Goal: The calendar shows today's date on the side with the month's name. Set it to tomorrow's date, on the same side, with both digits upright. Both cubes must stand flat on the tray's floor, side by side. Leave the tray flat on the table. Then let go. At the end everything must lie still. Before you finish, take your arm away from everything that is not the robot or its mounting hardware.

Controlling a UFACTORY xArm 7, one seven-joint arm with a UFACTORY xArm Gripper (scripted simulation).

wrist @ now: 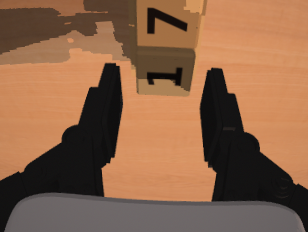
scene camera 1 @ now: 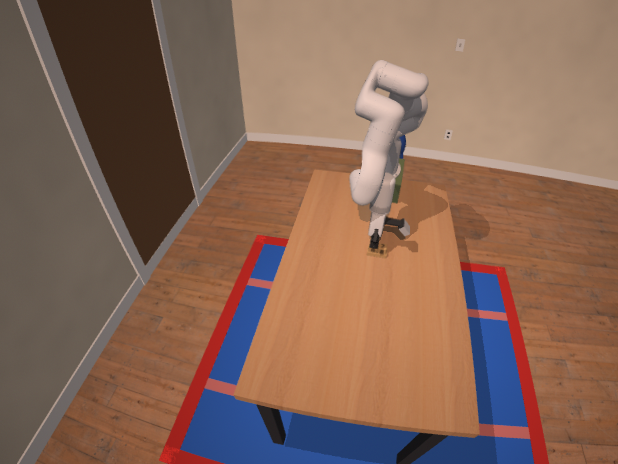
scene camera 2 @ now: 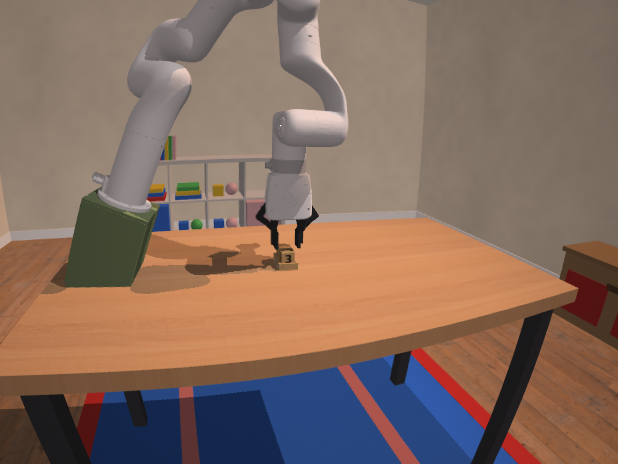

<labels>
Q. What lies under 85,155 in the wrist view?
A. The gripper.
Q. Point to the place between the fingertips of the gripper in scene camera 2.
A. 286,247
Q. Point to a cube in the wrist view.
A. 165,71
</labels>
